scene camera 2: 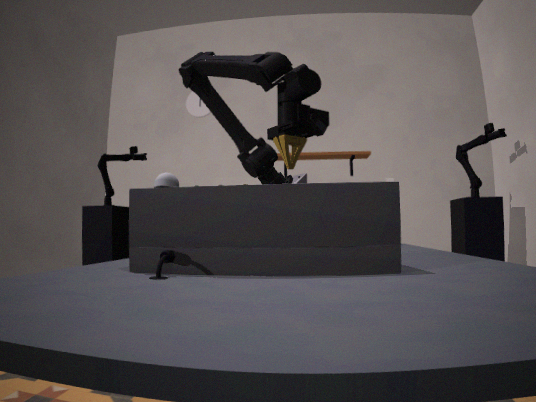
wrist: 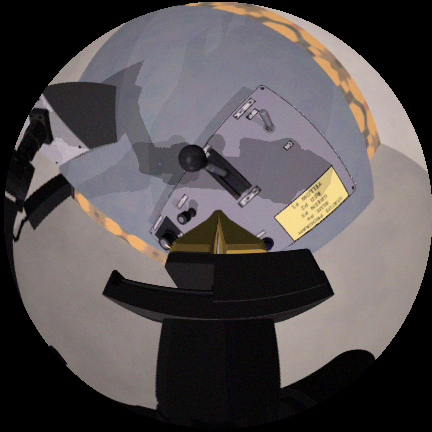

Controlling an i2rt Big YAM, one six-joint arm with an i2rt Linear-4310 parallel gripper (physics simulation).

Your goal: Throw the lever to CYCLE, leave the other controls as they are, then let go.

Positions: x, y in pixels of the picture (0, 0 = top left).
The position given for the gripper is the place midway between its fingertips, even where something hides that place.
gripper: scene camera 2 290, 169; wrist 217, 214
